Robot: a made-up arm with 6 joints.
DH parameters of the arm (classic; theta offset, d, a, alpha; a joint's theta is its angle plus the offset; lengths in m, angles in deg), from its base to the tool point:
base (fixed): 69.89 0 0.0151 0
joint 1: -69.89 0.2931 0.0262 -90
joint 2: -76.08 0 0.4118 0
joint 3: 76.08 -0.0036 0.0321 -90
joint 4: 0 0.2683 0.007 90
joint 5: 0 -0.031 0.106 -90
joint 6: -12.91 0 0.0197 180
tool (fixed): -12.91 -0.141 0 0
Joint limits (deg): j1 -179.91..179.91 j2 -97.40..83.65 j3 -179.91..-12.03 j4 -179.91..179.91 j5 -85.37..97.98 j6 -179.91..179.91
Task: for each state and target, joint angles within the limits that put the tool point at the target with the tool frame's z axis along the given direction. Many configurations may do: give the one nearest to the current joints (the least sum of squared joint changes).
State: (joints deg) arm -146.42 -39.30 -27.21 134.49 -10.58 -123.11
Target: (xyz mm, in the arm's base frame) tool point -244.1 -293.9 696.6 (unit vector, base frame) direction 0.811 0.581 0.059
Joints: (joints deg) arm -103.42 -11.71 -75.21 91.62 -40.90 -127.36
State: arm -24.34 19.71 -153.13 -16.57 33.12 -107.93
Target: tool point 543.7 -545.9 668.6 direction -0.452 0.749 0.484
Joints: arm -44.19 41.44 -150.34 -16.87 49.92 -96.60
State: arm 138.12 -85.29 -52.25 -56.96 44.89 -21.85
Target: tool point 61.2 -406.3 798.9 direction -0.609 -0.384 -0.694
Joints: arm 94.84 -96.83 -82.52 -63.16 45.76 -19.87
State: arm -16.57 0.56 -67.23 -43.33 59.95 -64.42
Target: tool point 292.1 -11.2 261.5 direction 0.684 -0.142 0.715
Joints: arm -3.63 7.48 -28.25 6.24 64.95 -65.58
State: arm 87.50 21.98 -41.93 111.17 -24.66 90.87
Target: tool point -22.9 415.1 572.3 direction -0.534 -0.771 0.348
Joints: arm 118.05 2.60 -81.53 107.26 -60.79 93.46
